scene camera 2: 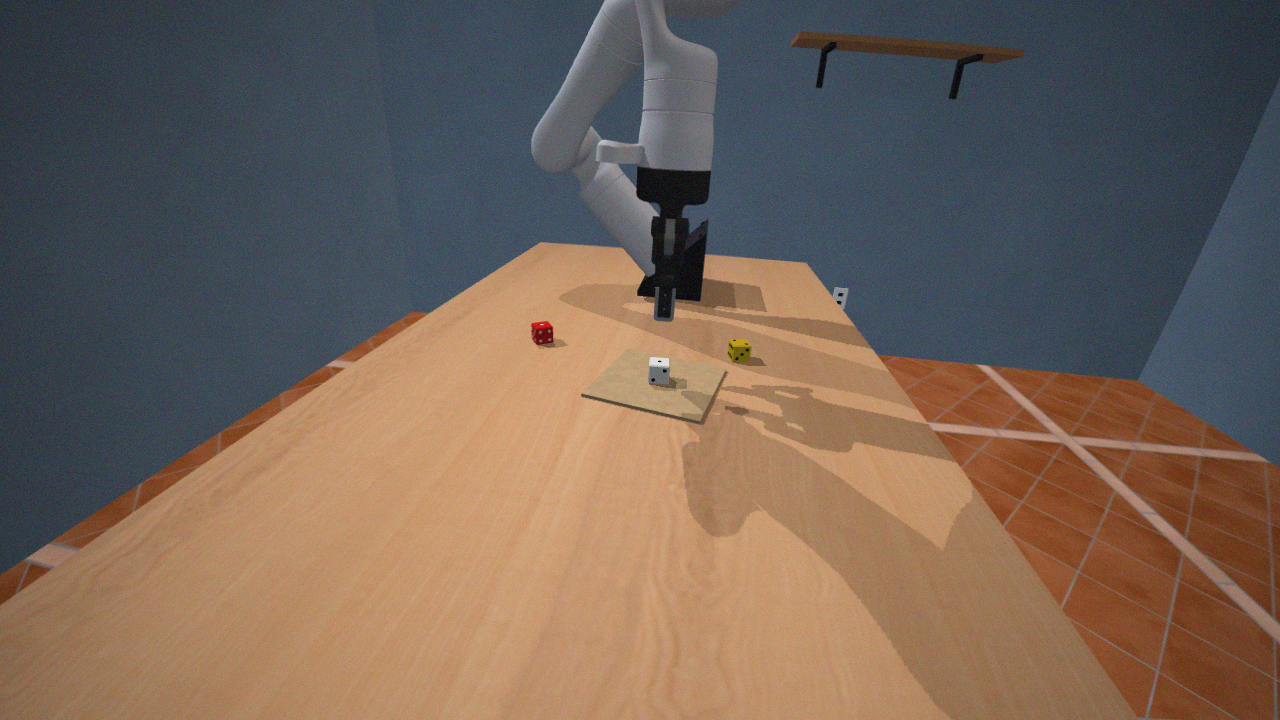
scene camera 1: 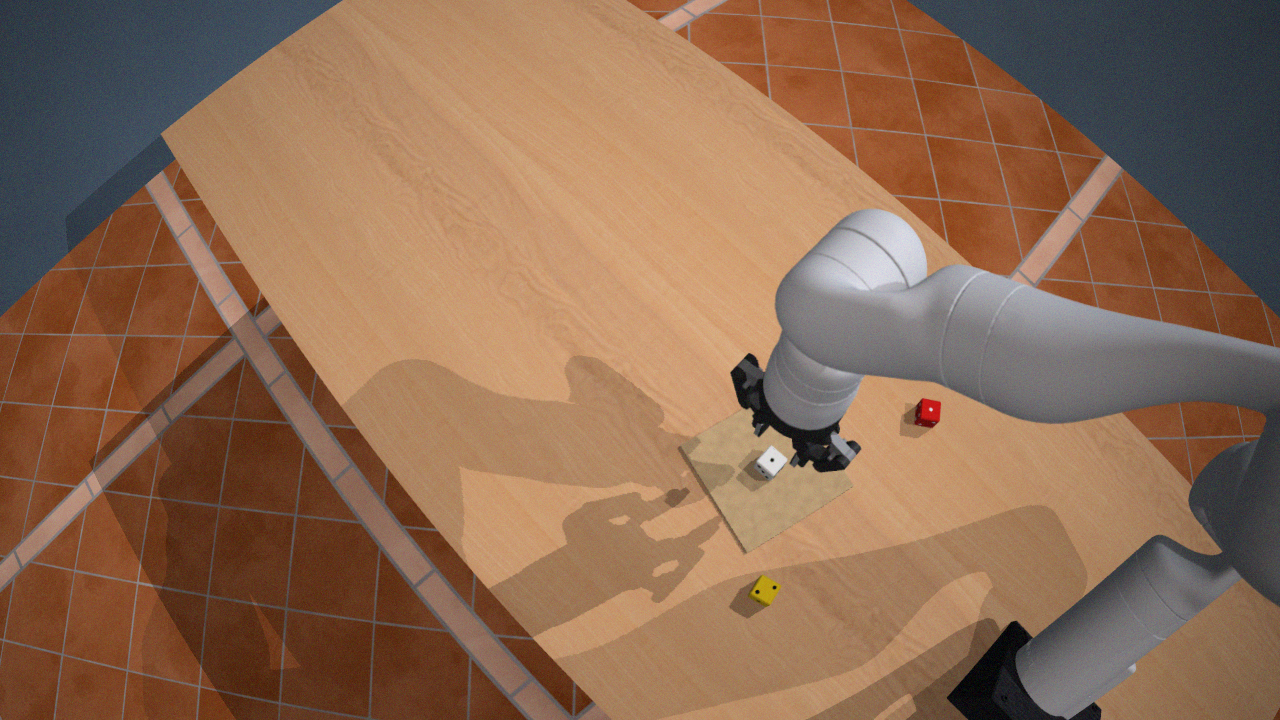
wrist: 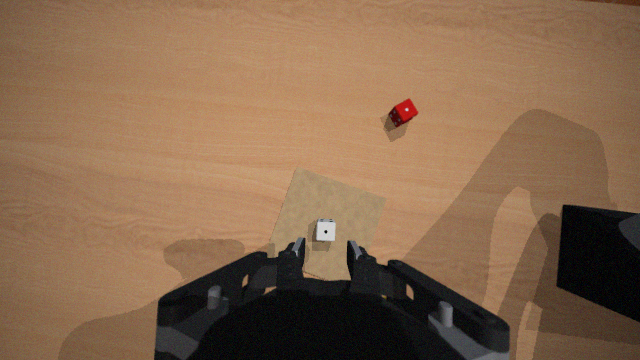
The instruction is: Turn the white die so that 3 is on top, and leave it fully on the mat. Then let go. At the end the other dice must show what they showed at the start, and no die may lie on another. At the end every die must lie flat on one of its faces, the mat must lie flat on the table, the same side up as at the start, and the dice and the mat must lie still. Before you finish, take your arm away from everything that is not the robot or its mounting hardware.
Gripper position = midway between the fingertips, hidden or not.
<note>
In view: my gripper [scene camera 2: 663, 313] and a tan mat [scene camera 1: 756, 509].
The tan mat also shows in the wrist view [wrist: 311, 196]. My gripper shows as well in scene camera 1 [scene camera 1: 780, 443] and in the wrist view [wrist: 325, 249].
</note>
